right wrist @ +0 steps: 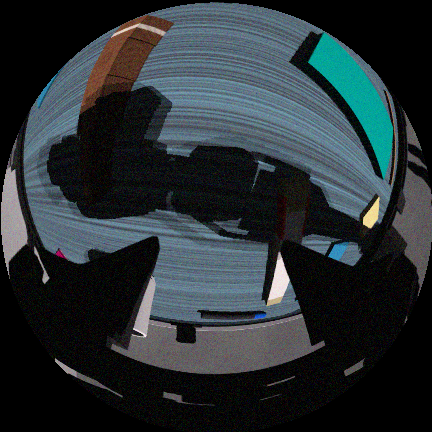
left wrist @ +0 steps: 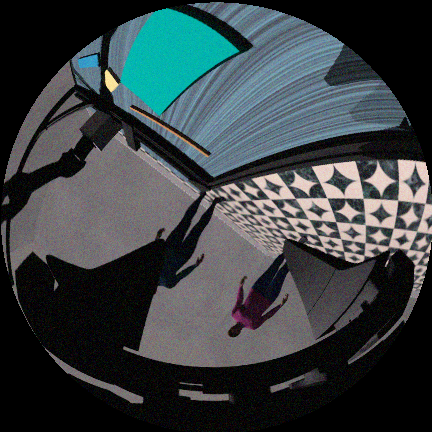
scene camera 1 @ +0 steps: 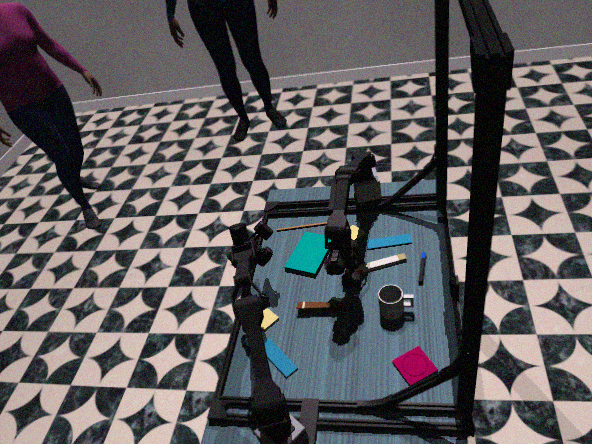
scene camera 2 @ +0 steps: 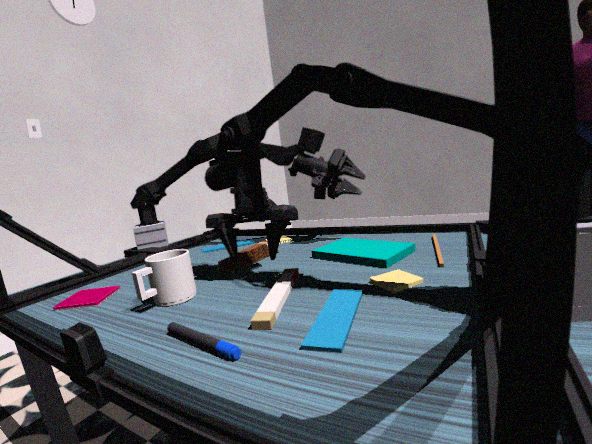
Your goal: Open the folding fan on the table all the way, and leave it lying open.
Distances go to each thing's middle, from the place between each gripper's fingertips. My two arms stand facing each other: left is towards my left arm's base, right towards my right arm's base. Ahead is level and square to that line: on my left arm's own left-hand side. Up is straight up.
My right gripper is now 4 cm past the white-and-red stick (scene camera 2: 264,319), 10 cm to the left of it and 4 cm above it. Round my right hand: folding fan (scene camera 2: 259,251) (9 cm ahead, 12 cm to the left, 3 cm below); then blue marker (scene camera 2: 231,351) (21 cm behind, 11 cm to the right, 3 cm below); then teal book (scene camera 2: 383,254) (22 cm ahead, 12 cm to the right, 3 cm below).
I see the teal book 180 mm behind my left hand, 70 mm to the right of it and 140 mm below it. From my left hand the other things lie so: folding fan (310 mm behind, 170 mm to the left, 130 mm below); blue marker (600 mm behind, 60 mm to the right, 140 mm below); white-and-red stick (440 mm behind, 50 mm to the right, 140 mm below).
